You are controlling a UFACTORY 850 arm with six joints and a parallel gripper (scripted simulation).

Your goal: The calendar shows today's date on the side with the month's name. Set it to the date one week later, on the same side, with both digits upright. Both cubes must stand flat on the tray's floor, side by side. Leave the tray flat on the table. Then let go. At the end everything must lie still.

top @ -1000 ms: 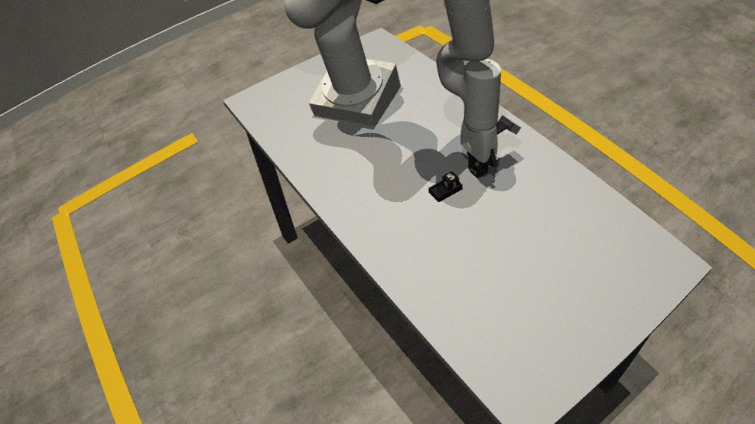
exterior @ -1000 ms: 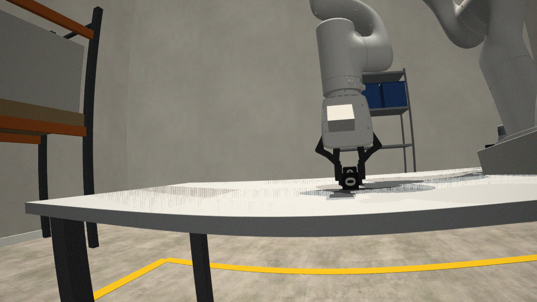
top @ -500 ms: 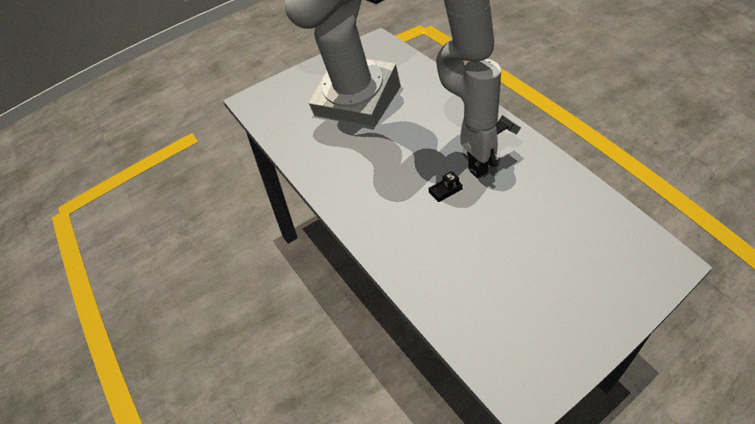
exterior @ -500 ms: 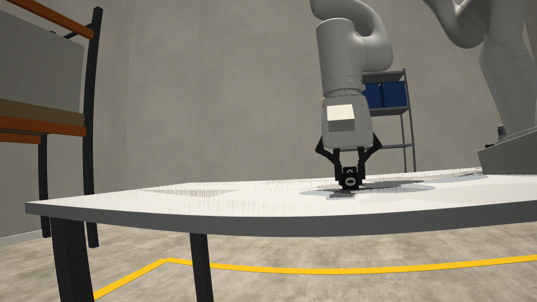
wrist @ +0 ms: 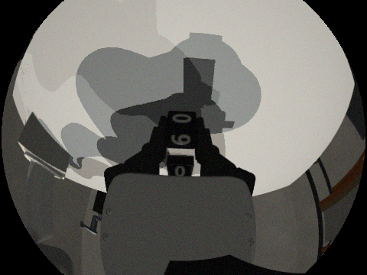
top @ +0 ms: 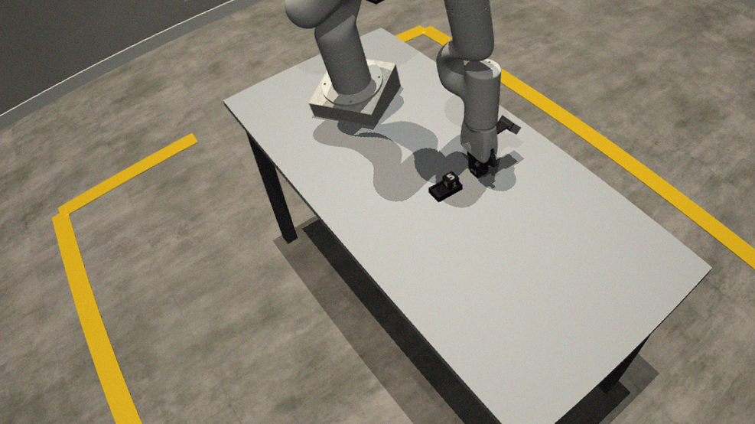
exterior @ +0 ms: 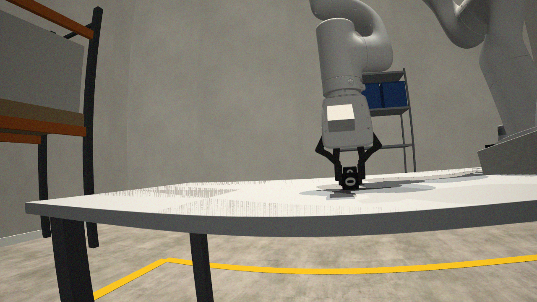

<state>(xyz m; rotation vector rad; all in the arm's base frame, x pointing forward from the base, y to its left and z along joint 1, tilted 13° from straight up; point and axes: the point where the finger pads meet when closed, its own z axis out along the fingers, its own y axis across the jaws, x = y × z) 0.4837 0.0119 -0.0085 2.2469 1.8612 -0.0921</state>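
The black tray lies 110 mm to the right of my hand, 20 mm below it and 20 mm behind it. From my hand the other things lie so: black cube: 10 mm below.
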